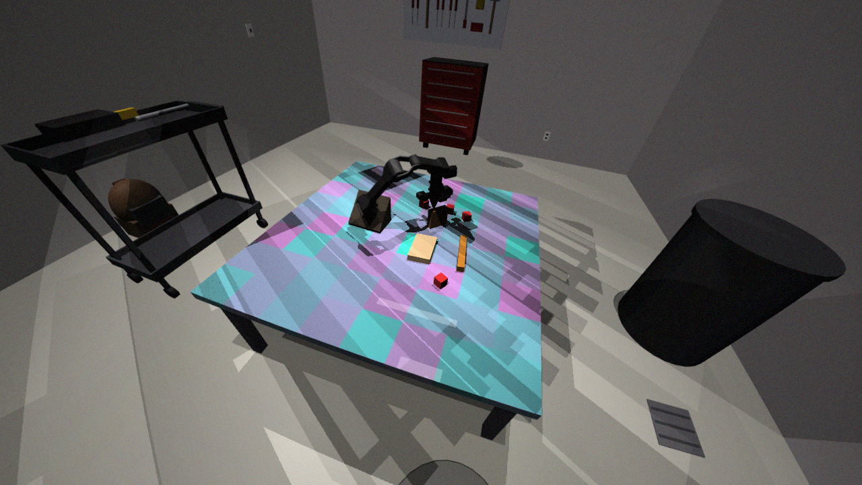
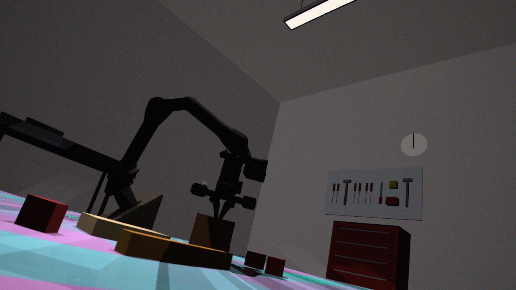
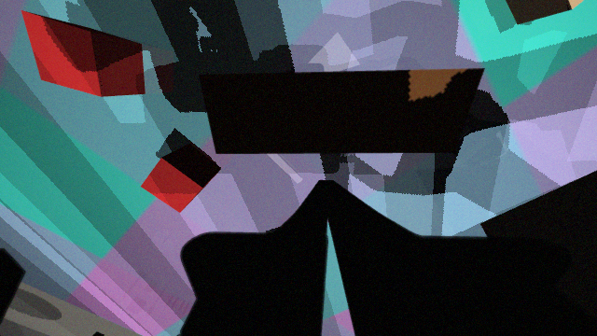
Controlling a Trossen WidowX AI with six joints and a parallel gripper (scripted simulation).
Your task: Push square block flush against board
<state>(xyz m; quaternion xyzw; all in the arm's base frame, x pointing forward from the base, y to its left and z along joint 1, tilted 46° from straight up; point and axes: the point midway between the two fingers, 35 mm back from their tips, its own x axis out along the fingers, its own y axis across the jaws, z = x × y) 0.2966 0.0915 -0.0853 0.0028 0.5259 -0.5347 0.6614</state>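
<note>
My gripper tip is 30 mm to the left of the brown block, 30 mm short of it and 30 mm above it. Also, from my gripper tip: wide tan block 250 mm to the right, 70 mm below, 10 mm ahead; long orange board 220 mm to the right, 190 mm ahead, 70 mm below.
</note>
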